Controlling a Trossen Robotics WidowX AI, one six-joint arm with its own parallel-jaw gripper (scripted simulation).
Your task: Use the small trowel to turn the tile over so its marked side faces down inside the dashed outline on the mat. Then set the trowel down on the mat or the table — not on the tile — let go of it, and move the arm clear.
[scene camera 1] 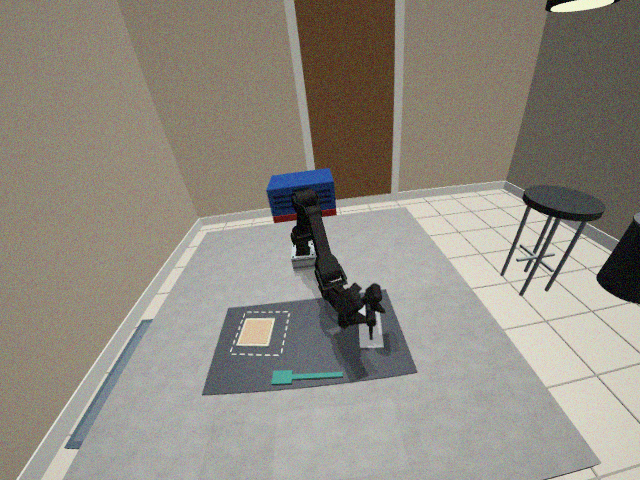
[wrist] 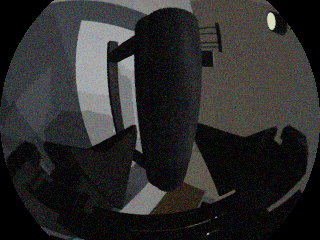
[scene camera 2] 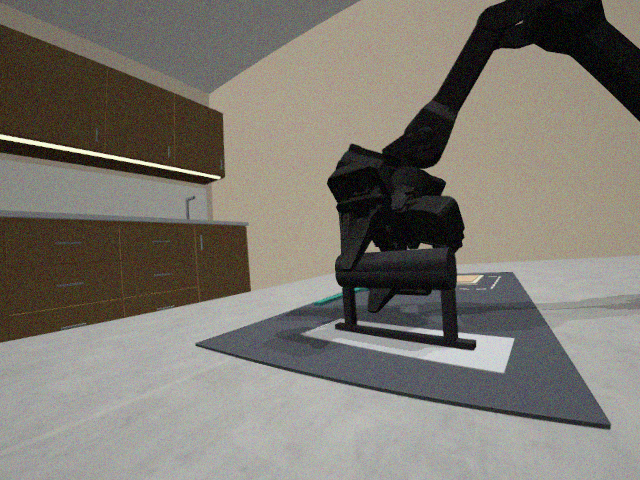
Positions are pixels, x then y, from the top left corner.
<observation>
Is my gripper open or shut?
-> Open.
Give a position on a dark mat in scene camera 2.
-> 539, 377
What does my gripper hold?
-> Nothing.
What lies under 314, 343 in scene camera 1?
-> A dark mat.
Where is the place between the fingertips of my gripper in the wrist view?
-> At 164, 127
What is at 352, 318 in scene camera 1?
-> My gripper.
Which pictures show my gripper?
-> Scene camera 1, the wrist view and scene camera 2: all of them.
</observation>
